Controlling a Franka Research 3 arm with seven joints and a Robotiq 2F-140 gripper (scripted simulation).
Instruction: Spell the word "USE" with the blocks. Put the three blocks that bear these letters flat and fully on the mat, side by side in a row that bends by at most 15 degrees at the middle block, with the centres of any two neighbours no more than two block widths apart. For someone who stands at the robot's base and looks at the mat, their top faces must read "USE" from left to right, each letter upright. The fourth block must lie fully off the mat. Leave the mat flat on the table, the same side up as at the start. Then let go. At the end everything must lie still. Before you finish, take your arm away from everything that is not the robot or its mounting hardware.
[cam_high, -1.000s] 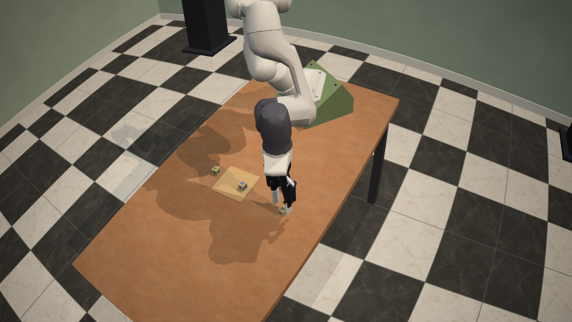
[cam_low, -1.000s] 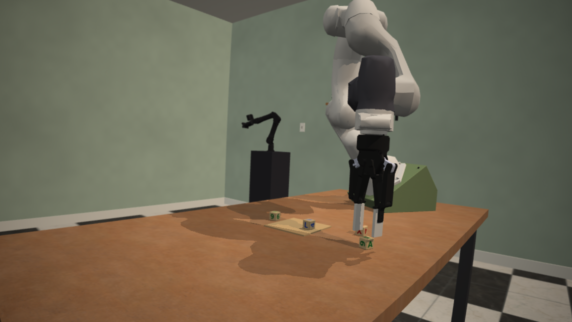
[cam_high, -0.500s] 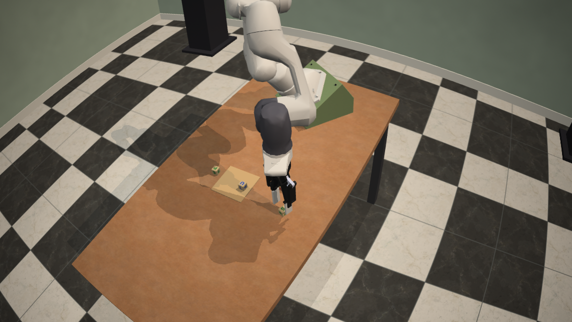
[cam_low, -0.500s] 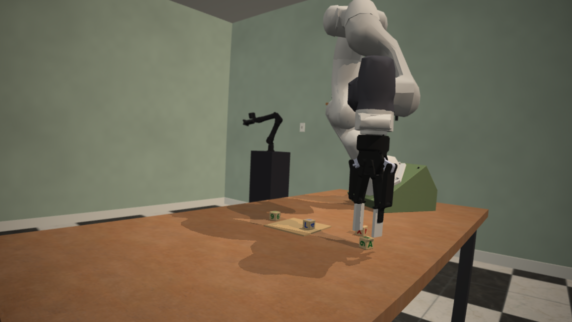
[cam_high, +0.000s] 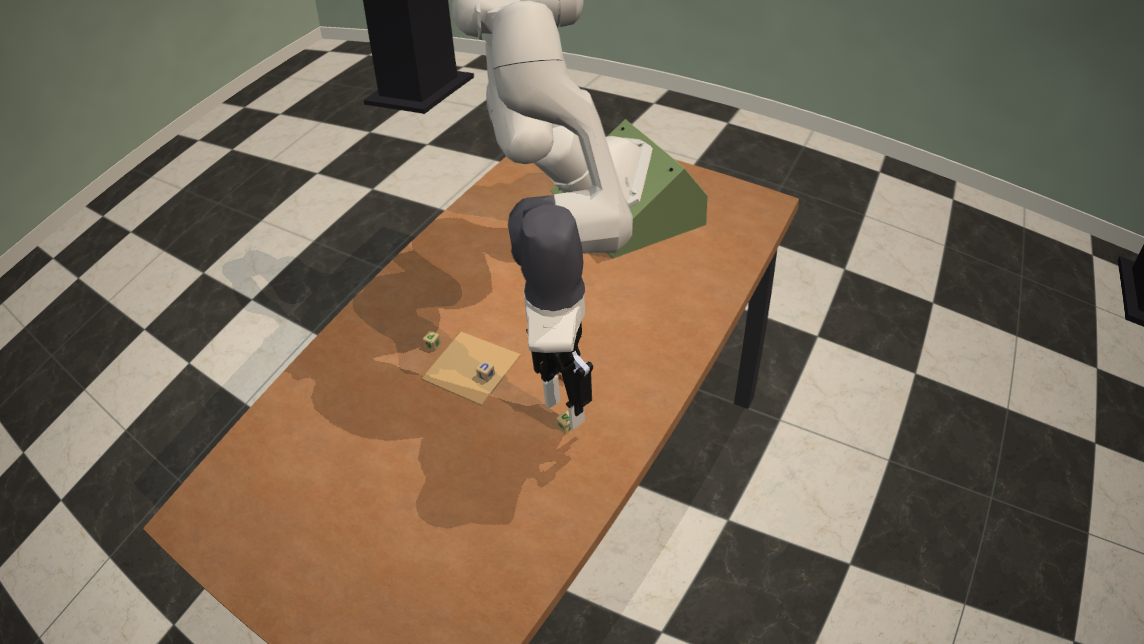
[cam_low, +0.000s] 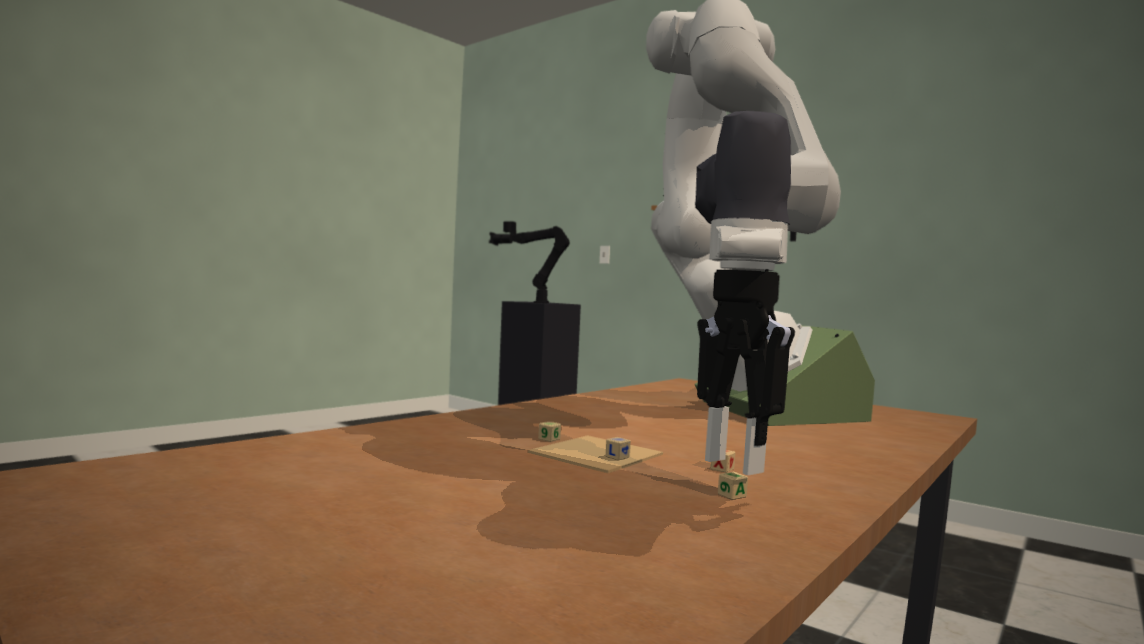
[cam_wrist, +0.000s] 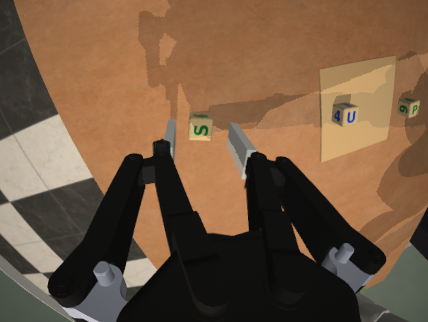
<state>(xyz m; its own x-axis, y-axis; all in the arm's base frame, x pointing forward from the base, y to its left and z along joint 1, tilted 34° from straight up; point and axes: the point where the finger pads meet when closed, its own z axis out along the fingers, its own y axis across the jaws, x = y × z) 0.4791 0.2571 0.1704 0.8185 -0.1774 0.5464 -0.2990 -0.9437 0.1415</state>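
The S block lies 5 cm below my hand. Also, from my hand: U block: 19 cm to the right, 5 cm below, 4 cm behind; then E block: 10 cm behind, 6 cm to the right, 5 cm below; then mat: 23 cm to the right, 6 cm below, 4 cm behind.
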